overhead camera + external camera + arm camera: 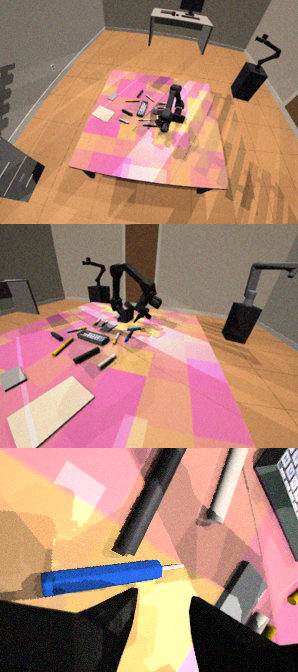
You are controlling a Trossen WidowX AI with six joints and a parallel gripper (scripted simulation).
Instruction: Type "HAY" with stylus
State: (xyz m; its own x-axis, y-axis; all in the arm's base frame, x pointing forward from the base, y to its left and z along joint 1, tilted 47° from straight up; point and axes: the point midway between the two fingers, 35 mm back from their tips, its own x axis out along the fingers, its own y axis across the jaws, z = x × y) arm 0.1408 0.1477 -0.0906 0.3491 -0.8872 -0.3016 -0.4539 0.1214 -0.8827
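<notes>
My gripper tip is 10 mm short of the blue stylus, 10 mm to the left of it and 60 mm above it. The rest, counted from my gripper tip: yellow marker (330 mm ahead, 220 mm to the right, 50 mm below); then blue-tipped pen (100 mm ahead, 30 mm to the left, 60 mm below); then white sheet (560 mm ahead, 30 mm to the left, 60 mm below).
</notes>
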